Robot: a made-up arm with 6 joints. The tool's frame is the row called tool.
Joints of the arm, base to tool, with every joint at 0 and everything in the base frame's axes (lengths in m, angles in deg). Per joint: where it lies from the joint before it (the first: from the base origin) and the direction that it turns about. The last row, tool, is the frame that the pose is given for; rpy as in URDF.
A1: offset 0.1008 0.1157 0.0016 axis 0 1 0
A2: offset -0.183 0.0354 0.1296 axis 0 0 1
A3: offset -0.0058 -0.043 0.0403 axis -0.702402 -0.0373 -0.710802
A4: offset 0.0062 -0.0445 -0.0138 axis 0 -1 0
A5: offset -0.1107 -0.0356 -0.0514 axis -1 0 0
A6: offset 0.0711 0.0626 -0.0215 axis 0 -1 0
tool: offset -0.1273 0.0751 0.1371 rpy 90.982 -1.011 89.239
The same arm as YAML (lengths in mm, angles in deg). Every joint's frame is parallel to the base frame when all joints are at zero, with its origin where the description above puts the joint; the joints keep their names.
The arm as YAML. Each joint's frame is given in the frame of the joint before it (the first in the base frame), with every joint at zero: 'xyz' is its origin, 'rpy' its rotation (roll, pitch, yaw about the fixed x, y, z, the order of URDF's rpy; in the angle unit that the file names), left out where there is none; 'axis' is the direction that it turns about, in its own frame. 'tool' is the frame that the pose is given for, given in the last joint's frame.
units:
  length: mm
  angle: deg
joints:
  - name: A1
    type: revolute
    origin:
      xyz: [100.8, 115.7, 1.6]
    axis: [0.0, 1.0, 0.0]
  - name: A2
    type: revolute
    origin:
      xyz: [-183.0, 35.4, 129.6]
    axis: [0.0, 0.0, 1.0]
  - name: A3
    type: revolute
    origin:
      xyz: [-5.8, -43.0, 40.3]
    axis: [-0.702402, -0.0373, -0.710802]
  - name: A4
    type: revolute
    origin:
      xyz: [6.2, -44.5, -13.8]
    axis: [0.0, -1.0, 0.0]
  - name: A5
    type: revolute
    origin:
      xyz: [-110.7, -35.6, -51.4]
    axis: [-1.0, 0.0, 0.0]
  - name: A6
    type: revolute
    origin:
      xyz: [71.1, 62.6, -21.5]
    axis: [0.0, -1.0, 0.0]
tool:
  origin:
    xyz: [-127.3, 75.1, 137.1]
    rpy: [90.98, -1.01, 89.24]

